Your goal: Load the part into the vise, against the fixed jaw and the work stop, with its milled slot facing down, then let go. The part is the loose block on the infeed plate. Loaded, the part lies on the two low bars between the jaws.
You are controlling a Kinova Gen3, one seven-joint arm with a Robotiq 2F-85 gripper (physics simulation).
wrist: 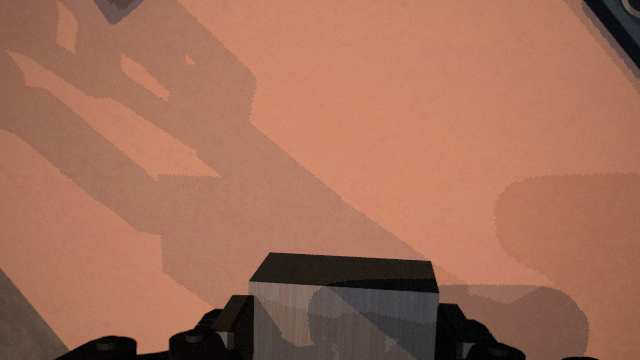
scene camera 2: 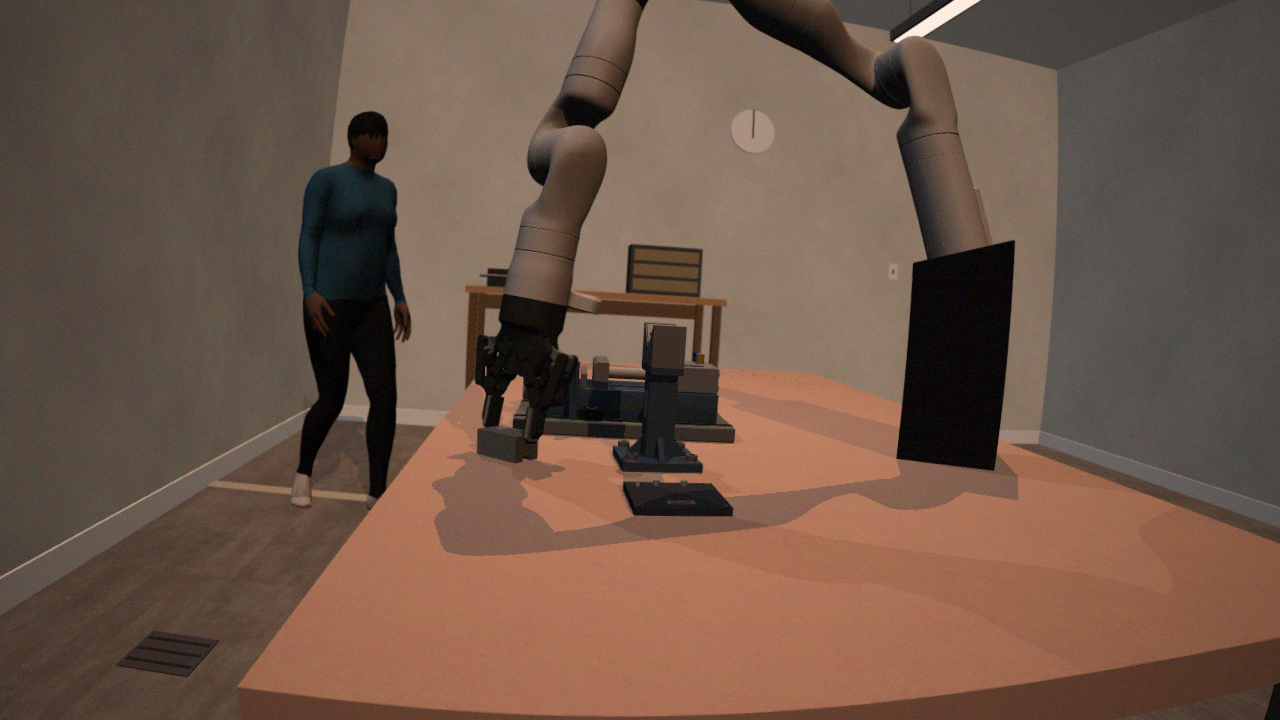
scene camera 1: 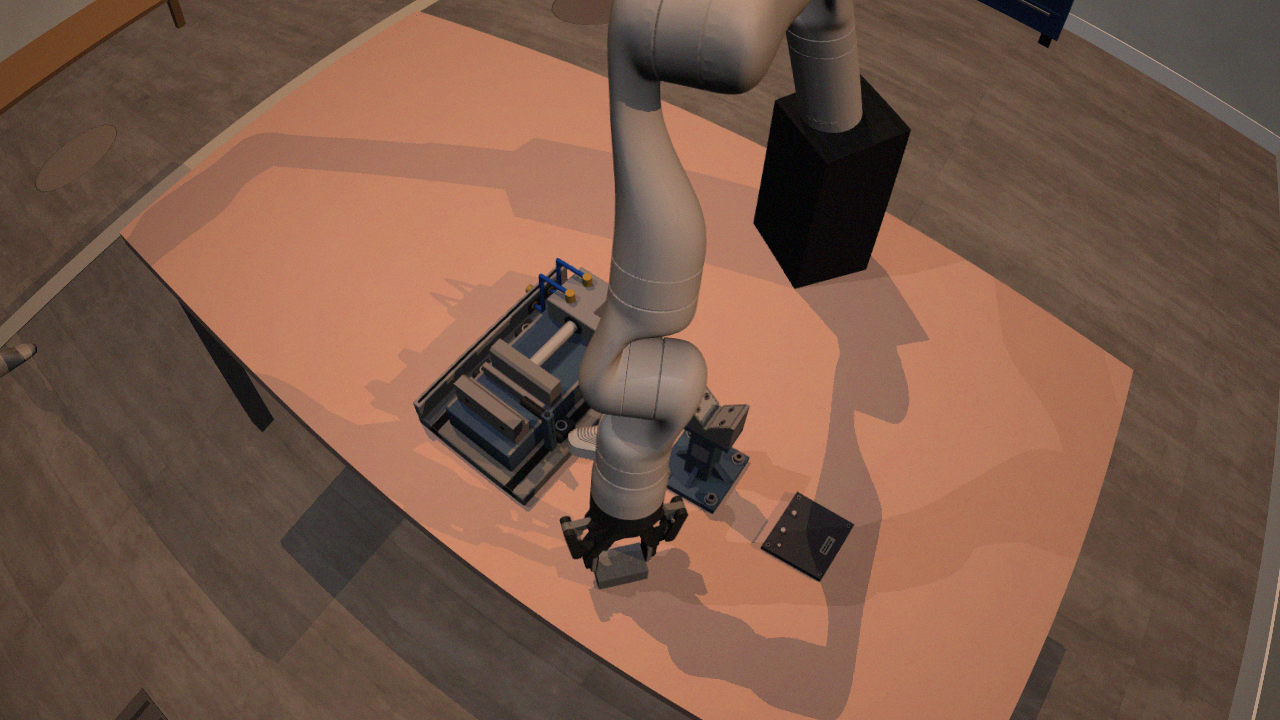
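Pixels of known places: gripper, fingertip midpoint: [wrist: 342, 328] [scene camera 2: 509, 434] [scene camera 1: 618, 560]; arm's base at its link origin: [scene camera 2: 959, 258] [scene camera 1: 830, 110].
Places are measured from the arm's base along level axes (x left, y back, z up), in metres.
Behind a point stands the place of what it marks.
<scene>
The part [scene camera 1: 621, 569] @(x -0.011, y -0.613, z -0.248 m) [scene camera 2: 503, 444] @(x 0.004, y -0.613, z -0.260 m) [wrist: 345, 320] @(x -0.022, y -0.599, z -0.248 m) is a grey block low over the orange table top, near its edge; whether it touches the table is unclear. A notch shows at its lower edge in scene camera 2. My gripper [scene camera 1: 621, 557] @(x -0.020, y -0.603, z -0.252 m) [scene camera 2: 512, 429] @(x -0.020, y -0.603, z -0.252 m) [wrist: 342, 328] @(x -0.020, y -0.603, z -0.252 m) points down and is shut on the part, with one finger against each end side. The vise [scene camera 1: 523, 490] @(x -0.165, y -0.570, z -0.258 m) [scene camera 2: 626, 429] @(x -0.129, y -0.433, z -0.266 m) stands apart from them. Its front jaw [scene camera 1: 491, 407] and the jaw on the screw side [scene camera 1: 525, 369] @(x -0.219, y -0.456, z -0.182 m) have a gap between them. The arm hides part of the vise.
A stand with a tilted block [scene camera 1: 732, 424] @(x 0.040, y -0.452, z -0.117 m) [scene camera 2: 664, 349] @(x 0.046, y -0.445, z -0.143 m) is on a blue base [scene camera 1: 689, 490] @(x 0.014, y -0.473, z -0.268 m) [scene camera 2: 657, 464] @(x 0.057, y -0.448, z -0.269 m) beside the vise. A dark flat plate with small pins [scene camera 1: 807, 535] @(x 0.175, y -0.468, z -0.270 m) [scene camera 2: 677, 501] @(x 0.202, y -0.474, z -0.270 m) lies near it. Blue handles [scene camera 1: 556, 284] @(x -0.243, y -0.333, z -0.168 m) rise at the vise's far end. A person [scene camera 2: 349, 232] stands beyond the table.
</scene>
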